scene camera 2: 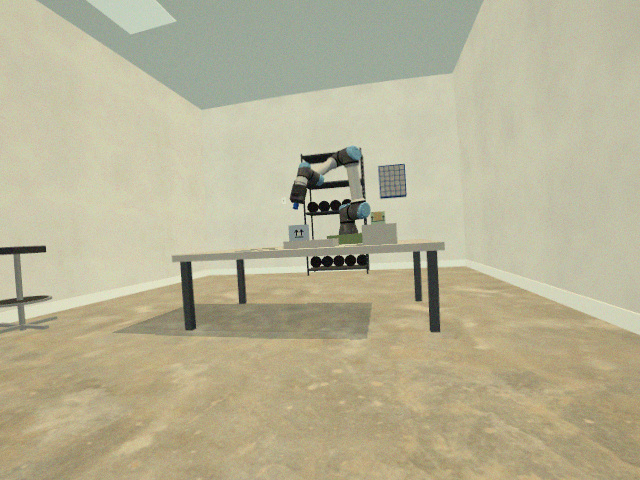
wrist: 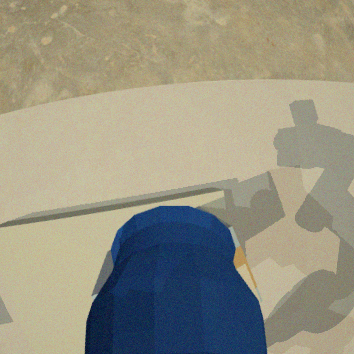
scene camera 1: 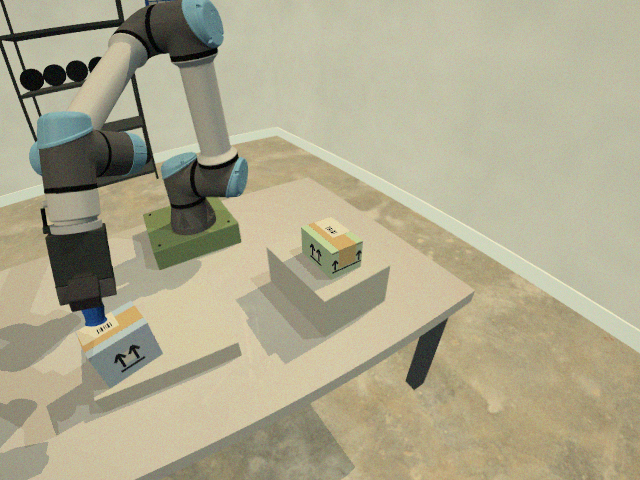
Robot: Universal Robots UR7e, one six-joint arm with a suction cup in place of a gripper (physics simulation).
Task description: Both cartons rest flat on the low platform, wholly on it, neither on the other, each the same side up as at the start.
My suction cup (wrist: 173, 277) carries nothing. The cup is 28 cm from the middle of a low flat platform (scene camera 1: 188, 324), above it.
The low flat platform shows as well in the wrist view (wrist: 58, 257).
